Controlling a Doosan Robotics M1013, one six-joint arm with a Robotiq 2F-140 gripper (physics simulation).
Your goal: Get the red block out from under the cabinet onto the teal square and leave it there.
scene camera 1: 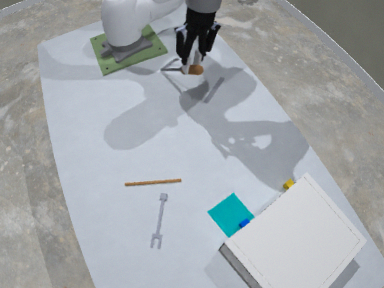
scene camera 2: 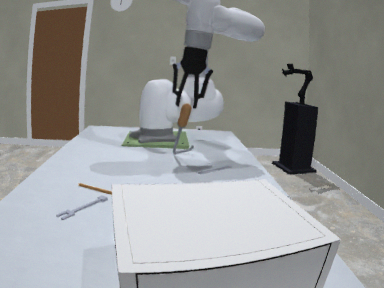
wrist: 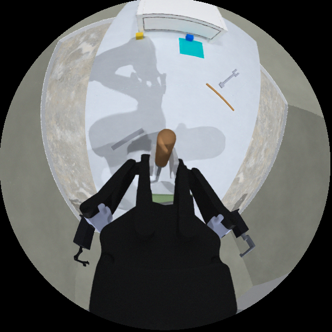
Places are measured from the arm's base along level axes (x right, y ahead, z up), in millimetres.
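Where they show: gripper, fingertip midpoint: (scene camera 1: 190, 70) (scene camera 2: 183, 117); arm's base, origin of the base link: (scene camera 1: 126, 44) (scene camera 2: 156, 137).
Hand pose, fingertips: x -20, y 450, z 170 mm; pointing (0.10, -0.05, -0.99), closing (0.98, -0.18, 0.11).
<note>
Things, the pixels of their top centre, and the offset from my fingertips. "spot": a spot on its surface instead.
- white cabinet, middle of its top: (scene camera 2: 215, 214) (scene camera 1: 302, 243) dx +84, dy +588, dz -46 mm
- teal square, surface spot: (scene camera 1: 229, 212) spot: dx +138, dy +384, dz -182 mm
- blue block, middle of its top: (scene camera 1: 246, 223) dx +129, dy +444, dz -157 mm
- yellow block, middle of its top: (scene camera 1: 290, 183) dx -67, dy +439, dz -157 mm
- orange-brown stick, middle of its top: (scene camera 2: 102, 189) (scene camera 1: 152, 181) dx +266, dy +170, dz -175 mm
- grey forked tool, middle of its top: (scene camera 2: 83, 205) (scene camera 1: 159, 219) dx +317, dy +281, dz -174 mm
My gripper (scene camera 1: 193, 65) (scene camera 2: 186, 105) (wrist: 162, 152) is shut on the brown handle of a grey hook tool (scene camera 1: 196, 70) (scene camera 2: 184, 116) (wrist: 166, 141). The tool hangs above the table near the robot base, its bent grey end low. The white cabinet (scene camera 1: 300, 235) (scene camera 2: 215, 220) (wrist: 182, 15) stands far from the gripper, at the other end of the table. The teal square (scene camera 1: 229, 212) (wrist: 192, 49) lies flat in front of the cabinet; it does not show in scene camera 2. The red block does not show in any view; the space under the cabinet is hidden.
A blue block (scene camera 1: 244, 223) (wrist: 189, 37) is at the teal square's cabinet-side edge. A yellow block (scene camera 1: 288, 184) (wrist: 140, 36) is by the cabinet's front. An orange-brown stick (scene camera 1: 153, 182) (scene camera 2: 95, 188) (wrist: 220, 96) and a grey forked tool (scene camera 1: 159, 219) (scene camera 2: 85, 206) (wrist: 229, 78) lie to one side.
</note>
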